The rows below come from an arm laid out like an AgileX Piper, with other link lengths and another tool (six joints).
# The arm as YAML. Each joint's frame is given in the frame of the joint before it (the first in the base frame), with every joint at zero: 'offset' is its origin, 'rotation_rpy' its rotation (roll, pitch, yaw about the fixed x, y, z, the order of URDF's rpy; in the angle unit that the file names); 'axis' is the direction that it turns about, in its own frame. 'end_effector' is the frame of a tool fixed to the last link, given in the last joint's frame.
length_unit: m
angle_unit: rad
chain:
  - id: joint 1
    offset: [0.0, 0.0, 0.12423]
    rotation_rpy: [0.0, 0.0, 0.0]
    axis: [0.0, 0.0, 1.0]
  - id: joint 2
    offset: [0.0, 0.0, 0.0]
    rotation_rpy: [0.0, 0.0, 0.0]
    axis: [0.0, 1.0, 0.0]
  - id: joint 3
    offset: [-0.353, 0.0, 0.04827]
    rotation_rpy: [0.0, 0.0, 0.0]
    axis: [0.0, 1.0, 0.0]
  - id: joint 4
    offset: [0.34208, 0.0, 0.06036]
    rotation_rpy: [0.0, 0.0, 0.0]
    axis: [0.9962, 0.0, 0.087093]
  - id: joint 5
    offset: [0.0, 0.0, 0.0]
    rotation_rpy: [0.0, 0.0, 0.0]
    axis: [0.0, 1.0, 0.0]
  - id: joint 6
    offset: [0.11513, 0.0, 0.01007]
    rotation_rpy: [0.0, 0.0, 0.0]
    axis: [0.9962, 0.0, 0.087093]
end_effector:
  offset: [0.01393, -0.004, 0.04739]
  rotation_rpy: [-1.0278, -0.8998, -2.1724]
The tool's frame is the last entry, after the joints.
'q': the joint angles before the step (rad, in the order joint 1, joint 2, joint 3, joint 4, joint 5, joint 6). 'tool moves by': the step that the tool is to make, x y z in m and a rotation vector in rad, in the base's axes. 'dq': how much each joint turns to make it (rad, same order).
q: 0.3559, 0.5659, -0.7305, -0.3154, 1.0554, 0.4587
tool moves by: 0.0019, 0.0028, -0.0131, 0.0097, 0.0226, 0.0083
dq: -0.0001, -0.0001, 0.0308, 0.0185, -0.0135, -0.0002
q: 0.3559, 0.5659, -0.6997, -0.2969, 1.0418, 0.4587
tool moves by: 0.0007, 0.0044, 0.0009, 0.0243, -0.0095, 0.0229
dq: 0.0002, -0.0001, 0.0006, 0.0313, -0.0222, -0.0143
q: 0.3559, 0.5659, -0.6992, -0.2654, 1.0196, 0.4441
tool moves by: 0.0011, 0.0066, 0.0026, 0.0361, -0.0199, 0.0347
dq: 0.0008, 0.0000, 0.0000, 0.0458, -0.0369, -0.0225
